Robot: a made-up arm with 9 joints. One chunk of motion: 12 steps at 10 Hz.
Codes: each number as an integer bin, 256 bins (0 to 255) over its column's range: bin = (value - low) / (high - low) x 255, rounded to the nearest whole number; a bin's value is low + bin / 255 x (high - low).
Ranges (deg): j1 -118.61..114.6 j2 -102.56..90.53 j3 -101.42..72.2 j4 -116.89..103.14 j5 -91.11..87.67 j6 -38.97..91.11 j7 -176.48..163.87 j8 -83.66..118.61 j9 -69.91..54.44
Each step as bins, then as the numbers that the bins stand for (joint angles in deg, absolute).
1 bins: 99 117 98 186 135 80 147 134 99
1 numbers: -28.07 -13.97 -34.70 43.60 3.54 1.84 19.72 22.63 -21.63
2 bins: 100 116 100 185 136 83 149 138 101
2 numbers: -27.16 -14.72 -33.33 42.74 4.24 3.37 22.39 25.80 -20.66
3 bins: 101 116 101 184 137 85 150 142 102
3 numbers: -26.24 -14.72 -32.65 41.88 4.94 4.39 23.73 28.98 -20.17
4 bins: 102 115 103 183 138 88 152 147 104
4 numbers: -25.33 -15.48 -31.29 41.01 5.64 5.92 26.40 32.94 -19.19
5 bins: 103 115 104 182 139 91 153 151 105
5 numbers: -24.41 -15.48 -30.61 40.15 6.34 7.45 27.73 36.12 -18.71
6 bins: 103 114 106 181 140 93 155 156 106
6 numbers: -24.41 -16.24 -29.25 39.29 7.04 8.47 30.40 40.08 -18.22
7 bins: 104 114 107 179 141 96 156 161 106
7 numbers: -23.50 -16.24 -28.57 37.56 7.74 10.00 31.73 44.05 -18.22
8 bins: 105 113 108 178 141 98 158 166 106
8 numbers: -22.58 -16.99 -27.89 36.70 7.74 11.02 34.40 48.01 -18.22
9 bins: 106 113 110 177 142 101 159 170 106
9 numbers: -21.67 -16.99 -26.53 35.84 8.45 12.55 35.74 51.19 -18.22
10 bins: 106 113 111 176 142 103 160 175 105
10 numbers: -21.67 -16.99 -25.84 34.97 8.45 13.57 37.07 55.15 -18.71
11 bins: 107 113 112 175 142 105 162 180 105
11 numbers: -20.75 -16.99 -25.16 34.11 8.45 14.59 39.74 59.12 -18.71
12 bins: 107 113 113 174 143 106 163 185 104
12 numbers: -20.75 -16.99 -24.48 33.25 9.15 15.10 41.08 63.08 -19.19
